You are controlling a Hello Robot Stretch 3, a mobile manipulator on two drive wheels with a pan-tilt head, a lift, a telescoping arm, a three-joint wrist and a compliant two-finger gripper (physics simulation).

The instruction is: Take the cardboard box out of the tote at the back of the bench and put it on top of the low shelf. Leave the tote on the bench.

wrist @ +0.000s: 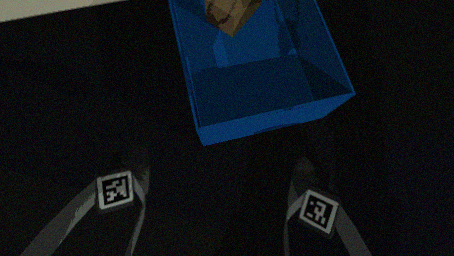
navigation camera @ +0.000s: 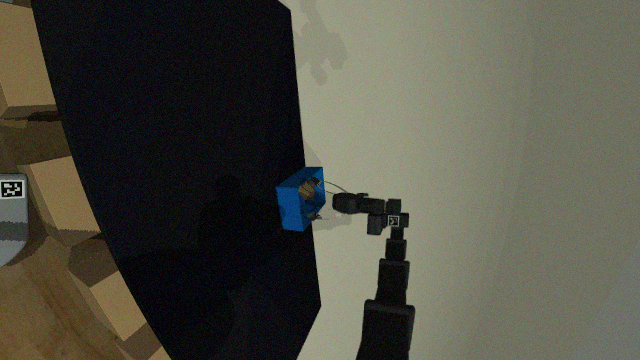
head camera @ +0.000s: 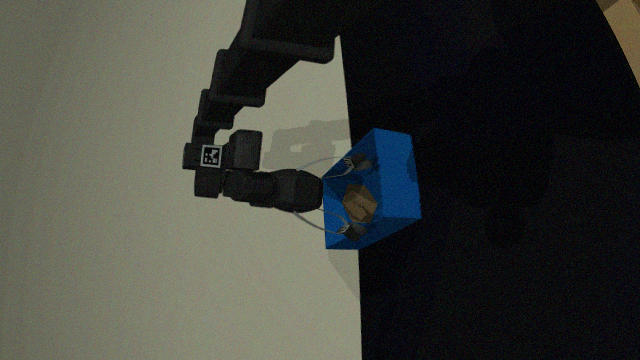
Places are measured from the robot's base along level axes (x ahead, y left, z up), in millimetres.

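Pixels of known places: gripper, fingertip midpoint: [wrist: 221, 165] [navigation camera: 308, 198] [head camera: 365, 197].
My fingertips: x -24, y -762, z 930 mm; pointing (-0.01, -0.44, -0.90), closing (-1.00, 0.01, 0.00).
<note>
Behind a point stands the place of what it marks.
The blue tote [head camera: 398, 175] @[x -79, y -835, z 814 mm] [navigation camera: 291, 210] @[x -87, y -837, z 821 mm] [wrist: 265, 121] @[x -75, y -834, z 831 mm] stands on the black bench [head camera: 475, 260] @[x 85, y -601, z 762 mm] [navigation camera: 175, 125] @[x 171, y -344, z 762 mm] [wrist: 75, 100] @[x 231, y -863, z 762 mm], at its edge beside the pale wall. The brown cardboard box [head camera: 361, 206] @[x -11, y -1014, z 808 mm] [navigation camera: 305, 190] @[x -14, y -1012, z 804 mm] [wrist: 231, 15] @[x -17, y -1012, z 814 mm] is inside the tote; in the wrist view part of it shows at the top edge. My gripper [head camera: 358, 196] @[x -24, y -762, z 929 mm] [navigation camera: 314, 199] @[x -24, y -762, z 929 mm] [wrist: 221, 165] @[x -24, y -762, z 929 mm] is open and empty, its fingers wide apart. In the head view the fingertips overlap the tote's opening on either side of the box; their exact height is unclear. I cannot identify the low shelf.
The dark arm [head camera: 280, 50] @[x -78, y -250, z 1251 mm] [navigation camera: 390, 320] @[x -84, y -235, z 1250 mm] extends along the pale wall [head camera: 100, 200] @[x 37, y -1137, z 1501 mm] [navigation camera: 475, 150] @[x 190, y -1089, z 1583 mm]. Tan block-like shapes [navigation camera: 65, 195] @[x -21, y -248, z 271 mm] and brown wood-grained floor [navigation camera: 30, 305] @[x -468, y -167, z 0 mm] show beyond the bench's near edge, beside a grey part with a marker [navigation camera: 14, 212] @[x -77, y -134, z 160 mm].
</note>
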